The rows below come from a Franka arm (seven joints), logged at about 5 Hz.
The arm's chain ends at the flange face. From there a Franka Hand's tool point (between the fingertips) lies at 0.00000 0.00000 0.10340 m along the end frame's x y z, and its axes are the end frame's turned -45 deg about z.
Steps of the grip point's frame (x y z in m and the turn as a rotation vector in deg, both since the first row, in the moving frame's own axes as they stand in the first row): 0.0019, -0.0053, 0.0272, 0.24, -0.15, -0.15; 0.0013, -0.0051, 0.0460, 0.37, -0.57, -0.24
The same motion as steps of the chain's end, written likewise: -0.0019, -0.0050, 0.0272, 0.06, -0.28, -0.15; -0.0015, -0.0048, 0.0460, -0.14, -0.66, -0.24
